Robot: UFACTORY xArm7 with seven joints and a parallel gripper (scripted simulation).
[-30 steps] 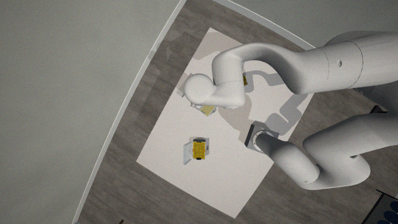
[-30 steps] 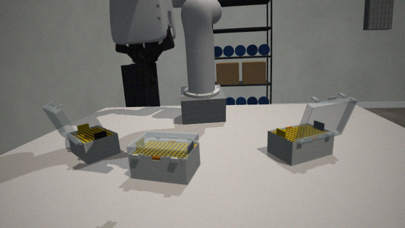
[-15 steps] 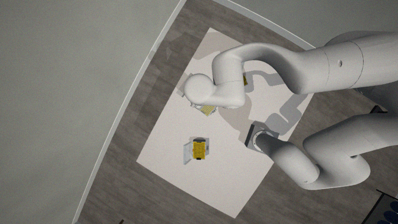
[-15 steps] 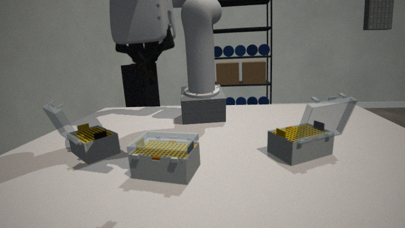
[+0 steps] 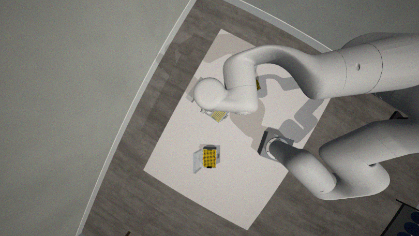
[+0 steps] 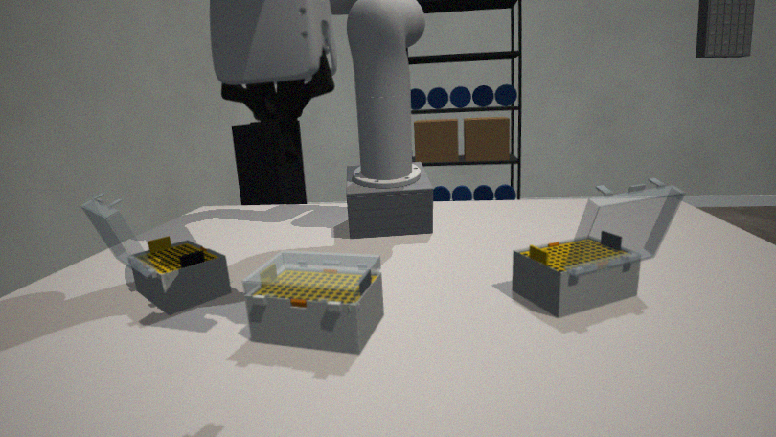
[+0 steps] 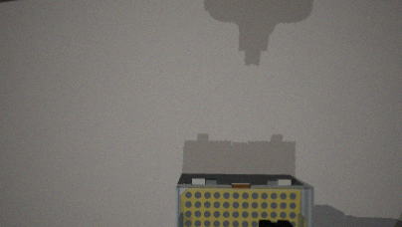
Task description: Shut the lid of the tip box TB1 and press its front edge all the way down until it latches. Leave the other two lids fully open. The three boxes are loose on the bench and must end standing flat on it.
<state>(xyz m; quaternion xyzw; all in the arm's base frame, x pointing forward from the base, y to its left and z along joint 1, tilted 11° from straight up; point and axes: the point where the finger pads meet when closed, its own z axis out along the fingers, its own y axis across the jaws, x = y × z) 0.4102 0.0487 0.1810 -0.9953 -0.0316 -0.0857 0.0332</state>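
Right now the box lid is 15 cm below my hand and 4 cm behind it. Round my hand: box: 24 cm to the right, 14 cm below, 7 cm behind.
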